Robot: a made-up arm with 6 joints.
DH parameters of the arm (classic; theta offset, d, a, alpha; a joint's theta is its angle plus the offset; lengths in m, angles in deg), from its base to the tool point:
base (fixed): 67.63 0 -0.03 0
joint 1: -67.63 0.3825 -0.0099 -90
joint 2: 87.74 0 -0.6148 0
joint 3: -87.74 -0.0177 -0.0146 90
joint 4: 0 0.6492 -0.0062 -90
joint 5: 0 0.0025 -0.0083 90
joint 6: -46.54 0 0.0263 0
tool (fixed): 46.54 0.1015 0 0
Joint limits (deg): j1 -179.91..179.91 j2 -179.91..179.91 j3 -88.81..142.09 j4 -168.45..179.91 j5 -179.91..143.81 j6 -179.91..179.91
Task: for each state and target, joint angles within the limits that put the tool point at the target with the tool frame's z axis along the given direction. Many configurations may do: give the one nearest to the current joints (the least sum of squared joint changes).
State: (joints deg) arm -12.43 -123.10 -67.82 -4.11 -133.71 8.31
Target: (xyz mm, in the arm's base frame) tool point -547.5 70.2 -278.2 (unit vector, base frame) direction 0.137 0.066 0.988
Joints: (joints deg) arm -11.45 -98.15 -83.61 -31.25 -169.79 8.69
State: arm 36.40 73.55 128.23 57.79 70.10 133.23
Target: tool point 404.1 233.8 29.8 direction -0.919 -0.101 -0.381
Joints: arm 27.49 58.89 117.55 20.74 70.93 133.03
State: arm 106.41 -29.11 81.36 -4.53 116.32 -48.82
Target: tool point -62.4 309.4 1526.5 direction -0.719 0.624 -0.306
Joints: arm 93.76 -3.91 35.95 42.82 84.50 -54.43
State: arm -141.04 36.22 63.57 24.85 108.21 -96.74
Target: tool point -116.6 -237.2 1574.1 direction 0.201 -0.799 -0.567
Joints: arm -126.83 -1.97 22.38 43.08 110.51 -99.67
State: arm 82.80 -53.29 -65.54 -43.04 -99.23 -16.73
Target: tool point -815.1 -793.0 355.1 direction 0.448 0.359 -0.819
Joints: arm 41.46 -60.17 -48.45 1.65 -106.38 -14.90
